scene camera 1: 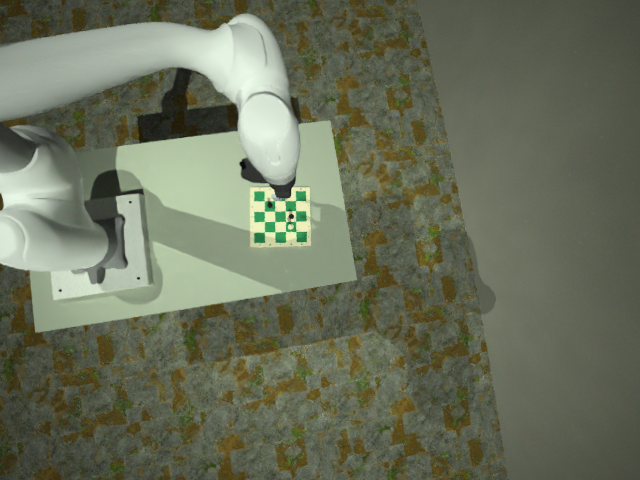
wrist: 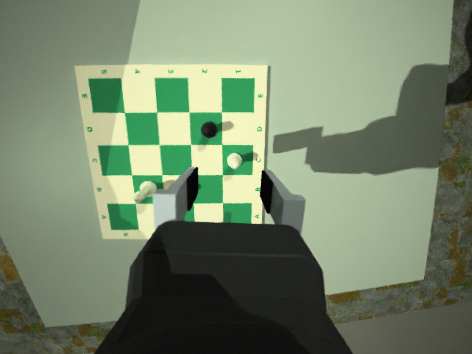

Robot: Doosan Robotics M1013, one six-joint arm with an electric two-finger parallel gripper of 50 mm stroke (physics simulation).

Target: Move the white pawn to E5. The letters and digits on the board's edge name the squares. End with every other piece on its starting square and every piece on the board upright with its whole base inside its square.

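Where they show: gripper, fingertip midpoint: (wrist: 229,181); arm's base at its link origin: (scene camera 1: 99,245).
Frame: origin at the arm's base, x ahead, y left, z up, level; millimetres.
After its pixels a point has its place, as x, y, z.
The chess board (scene camera 1: 252,222) @[521, 27, -23] (wrist: 187,71) @[524, 66, -23] lies flat. The white pawn (wrist: 234,160) @[625, 110, 6] stands on C1, its round head showing in the wrist view; in the scene view the arm hides it. The E5 square (scene camera 1: 259,237) @[541, -30, -23] (wrist: 105,95) @[541, -32, -23] is a green corner square with no piece on it. My gripper (scene camera 1: 276,197) @[631, 105, 72] (wrist: 229,181) @[631, 105, 72] is open and empty, above the board's 1 side. In the wrist view the pawn appears just beyond the gap between the fingertips. Their exact height above the board is unclear.
A black piece (scene camera 1: 269,204) @[592, 80, 7] (wrist: 209,129) @[590, 87, 7] stands on D2. A taller white piece (scene camera 1: 291,226) @[661, -7, 14] (wrist: 147,188) @[653, 1, -11] stands on B4. Another black piece (scene camera 1: 291,216) @[665, 30, 6] stands on B3, hidden behind the left finger in the wrist view. The arm's shadow falls across the pale table (scene camera 1: 191,170) @[315, 244, -29].
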